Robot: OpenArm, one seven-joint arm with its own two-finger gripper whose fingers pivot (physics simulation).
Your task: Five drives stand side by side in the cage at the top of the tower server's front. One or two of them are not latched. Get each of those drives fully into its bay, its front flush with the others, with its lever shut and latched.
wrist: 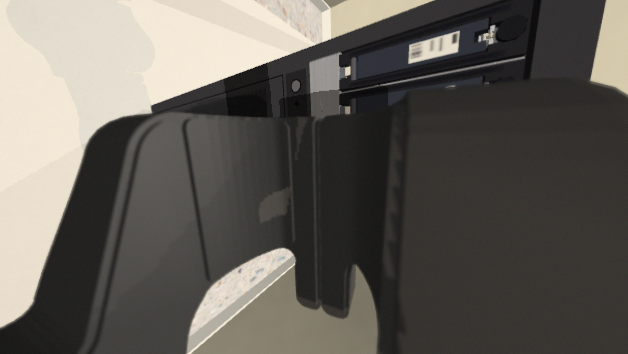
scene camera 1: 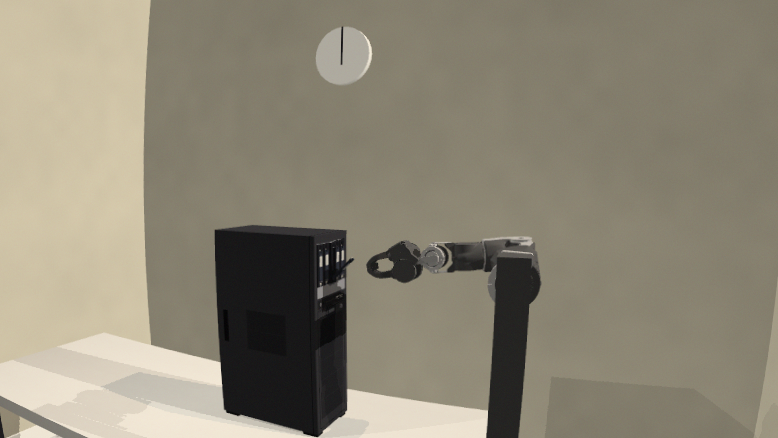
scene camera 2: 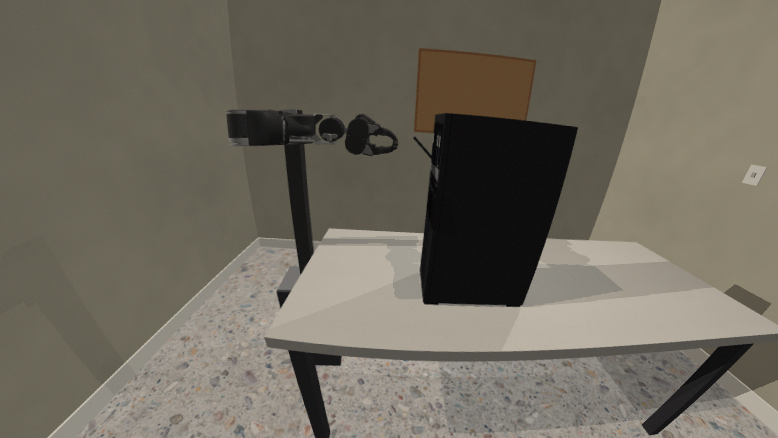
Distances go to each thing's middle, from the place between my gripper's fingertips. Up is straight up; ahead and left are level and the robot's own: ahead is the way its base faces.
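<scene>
My gripper is sitting 200 mm short of the drive cage (wrist: 325, 73) now, and it's 10 mm above it. As for the black tower server (scene camera 1: 283, 353), it's 260 mm ahead of my hand, 10 mm to the right of it and 190 mm below it.
</scene>
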